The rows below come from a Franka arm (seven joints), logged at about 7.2 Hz.
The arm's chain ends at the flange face. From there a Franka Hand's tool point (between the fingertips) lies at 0.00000 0.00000 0.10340 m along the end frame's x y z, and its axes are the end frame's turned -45 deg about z.
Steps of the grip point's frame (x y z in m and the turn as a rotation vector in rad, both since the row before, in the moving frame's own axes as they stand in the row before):
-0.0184 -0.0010 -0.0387 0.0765 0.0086 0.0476
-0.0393 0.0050 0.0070 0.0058 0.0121 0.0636
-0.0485 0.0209 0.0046 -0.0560 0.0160 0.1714
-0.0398 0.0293 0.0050 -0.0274 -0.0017 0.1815
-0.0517 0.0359 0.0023 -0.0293 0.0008 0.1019
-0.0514 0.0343 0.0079 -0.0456 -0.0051 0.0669
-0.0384 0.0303 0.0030 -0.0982 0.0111 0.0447
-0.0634 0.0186 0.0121 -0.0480 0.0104 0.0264
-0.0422 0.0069 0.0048 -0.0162 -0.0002 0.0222
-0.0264 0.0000 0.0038 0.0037 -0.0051 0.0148
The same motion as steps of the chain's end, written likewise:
-0.0089 0.0186 -0.0384 0.0602 -0.0480 0.0476
-0.0248 0.0326 0.0070 0.0127 0.0045 0.0636
-0.0245 0.0457 0.0048 -0.0283 0.0509 0.1714
-0.0091 0.0466 0.0050 -0.0206 0.0182 0.1815
-0.0133 0.0598 0.0023 -0.0202 0.0213 0.1019
-0.0149 0.0568 0.0080 -0.0359 0.0286 0.0669
-0.0136 0.0420 0.0035 -0.0616 0.0773 0.0447
-0.0359 0.0552 0.0122 -0.0266 0.0413 0.0264
-0.0261 0.0335 0.0048 -0.0116 0.0113 0.0222
-0.0180 0.0186 0.0038 -0.0010 -0.0062 0.0148

